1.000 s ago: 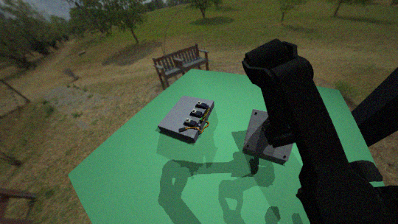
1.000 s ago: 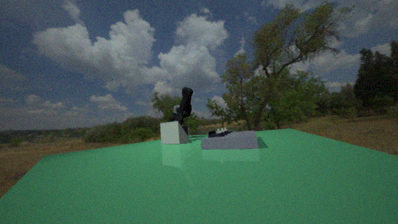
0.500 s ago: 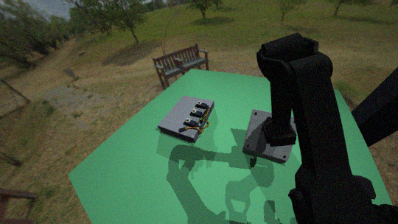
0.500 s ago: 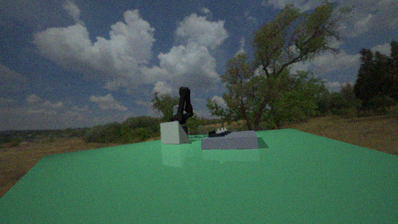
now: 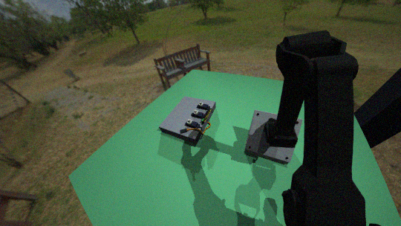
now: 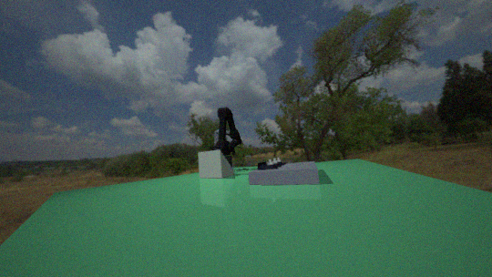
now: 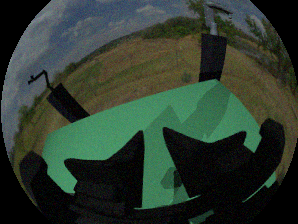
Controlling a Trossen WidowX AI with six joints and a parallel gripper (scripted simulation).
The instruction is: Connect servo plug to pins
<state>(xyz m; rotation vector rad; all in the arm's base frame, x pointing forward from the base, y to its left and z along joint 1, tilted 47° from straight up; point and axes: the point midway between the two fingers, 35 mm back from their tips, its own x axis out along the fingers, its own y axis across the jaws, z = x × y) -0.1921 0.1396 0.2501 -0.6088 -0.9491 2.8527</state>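
The servo lies 61 cm ahead of my gripper tip, 24 cm to the right of it and 9 cm below it. Round my gripper tip: holder: 71 cm ahead, 22 cm to the right, 12 cm below.
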